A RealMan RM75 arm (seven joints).
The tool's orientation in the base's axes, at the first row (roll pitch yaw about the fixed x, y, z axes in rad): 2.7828 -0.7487 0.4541
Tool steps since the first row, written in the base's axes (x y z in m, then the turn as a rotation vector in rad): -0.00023 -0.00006 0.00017 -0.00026 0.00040 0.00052; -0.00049 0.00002 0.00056 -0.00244 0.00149 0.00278; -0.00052 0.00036 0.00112 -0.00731 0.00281 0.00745; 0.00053 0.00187 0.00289 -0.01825 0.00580 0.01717; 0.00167 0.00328 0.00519 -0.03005 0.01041 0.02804; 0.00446 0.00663 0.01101 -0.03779 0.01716 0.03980; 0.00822 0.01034 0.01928 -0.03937 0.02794 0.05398; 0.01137 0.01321 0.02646 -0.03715 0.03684 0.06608; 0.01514 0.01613 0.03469 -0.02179 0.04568 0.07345; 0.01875 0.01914 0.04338 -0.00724 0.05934 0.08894; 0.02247 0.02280 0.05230 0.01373 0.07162 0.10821
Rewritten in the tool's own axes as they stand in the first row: -0.00005 0.00006 -0.00028 0.00031 -0.00030 -0.00056; 0.00007 0.00003 -0.00074 0.00076 -0.00117 -0.00373; 0.00054 -0.00015 -0.00116 0.00116 -0.00217 -0.01052; 0.00292 -0.00092 -0.00166 0.00154 -0.00465 -0.02525; 0.00569 -0.00144 -0.00246 0.00265 -0.00853 -0.04145; 0.01256 -0.00257 -0.00455 0.00773 -0.01340 -0.05538; 0.02186 -0.00321 -0.00762 0.01980 -0.02027 -0.06665; 0.02974 -0.00347 -0.01036 0.03236 -0.02514 -0.07365; 0.03876 -0.00337 -0.01337 0.05033 -0.02860 -0.06786; 0.04802 -0.00328 -0.01682 0.07484 -0.03469 -0.06840; 0.05772 -0.00372 -0.02036 0.10571 -0.03725 -0.06682
